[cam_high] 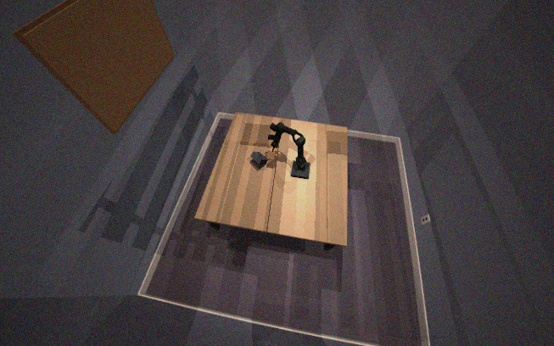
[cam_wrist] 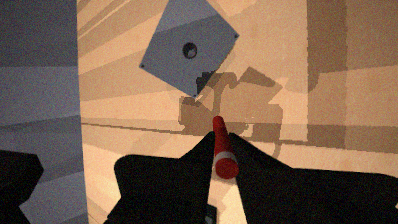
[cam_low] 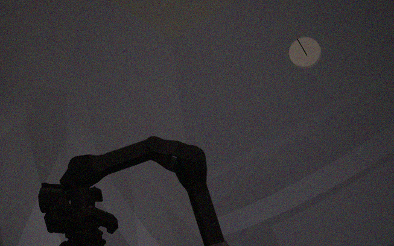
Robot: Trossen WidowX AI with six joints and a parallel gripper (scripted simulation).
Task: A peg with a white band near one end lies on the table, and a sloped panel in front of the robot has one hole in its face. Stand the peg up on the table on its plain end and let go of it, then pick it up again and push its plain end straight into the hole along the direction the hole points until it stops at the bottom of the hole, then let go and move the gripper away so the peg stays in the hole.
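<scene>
The grey sloped panel is 13 cm ahead of my gripper tip, 8 cm below it and 7 cm to the left of it. Also, from my gripper tip: red peg 1 cm to the right, 1 cm behind, 1 cm above.
</scene>
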